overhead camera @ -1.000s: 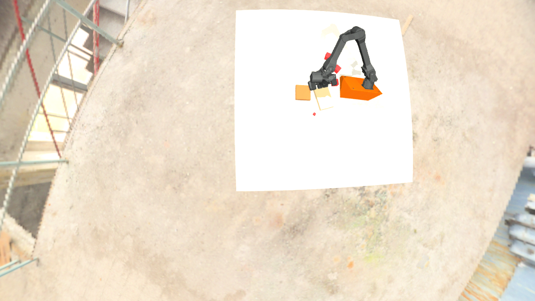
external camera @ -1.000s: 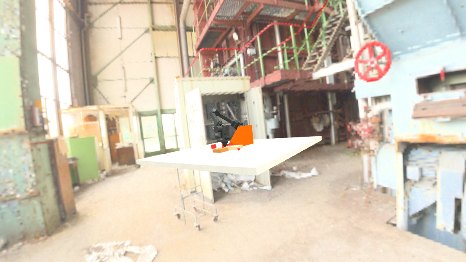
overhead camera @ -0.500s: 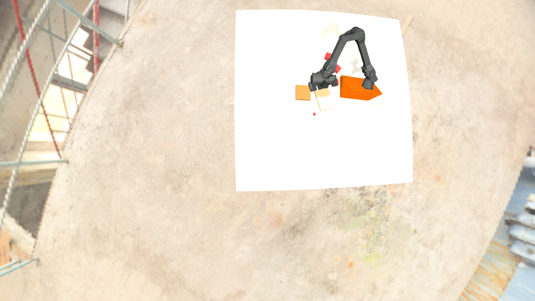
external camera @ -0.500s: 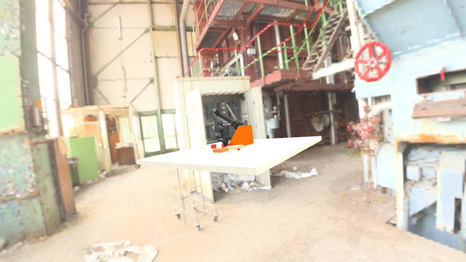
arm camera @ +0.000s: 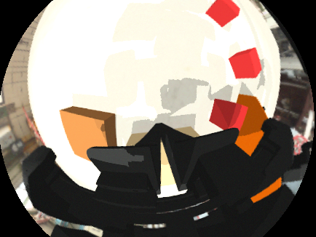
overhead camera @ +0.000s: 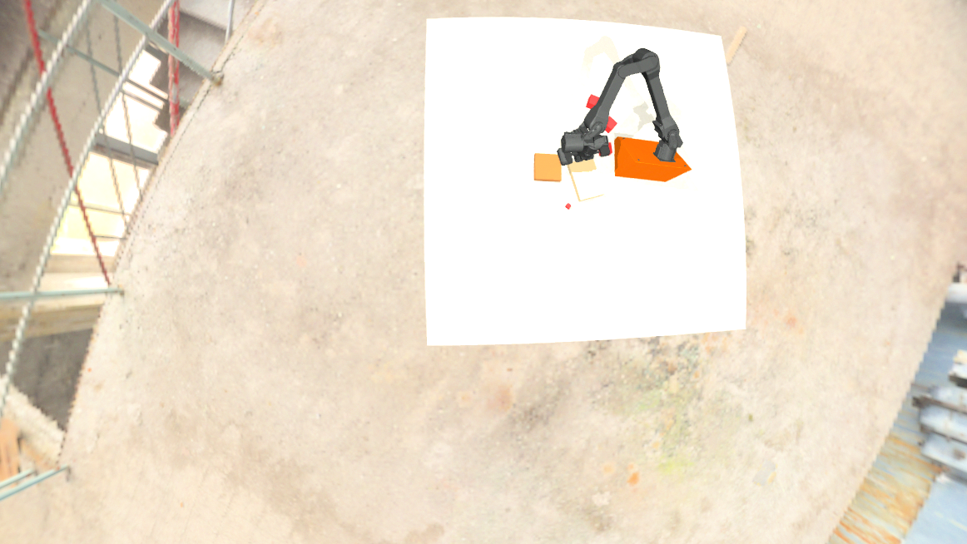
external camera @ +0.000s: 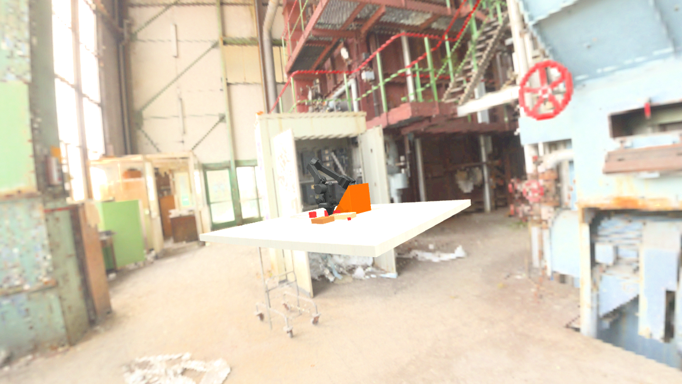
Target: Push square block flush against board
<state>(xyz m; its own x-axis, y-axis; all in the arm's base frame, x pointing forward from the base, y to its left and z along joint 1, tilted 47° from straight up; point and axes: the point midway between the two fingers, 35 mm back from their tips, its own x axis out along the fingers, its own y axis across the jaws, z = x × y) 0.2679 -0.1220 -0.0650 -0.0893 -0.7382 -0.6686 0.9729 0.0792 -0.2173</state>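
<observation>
The board lies 8 cm to the left of my gripper tip and 2 cm behind it. Round my gripper tip: square block (12 cm ahead, 4 cm to the left); then tiny red piece (18 cm to the left, 5 cm ahead).
</observation>
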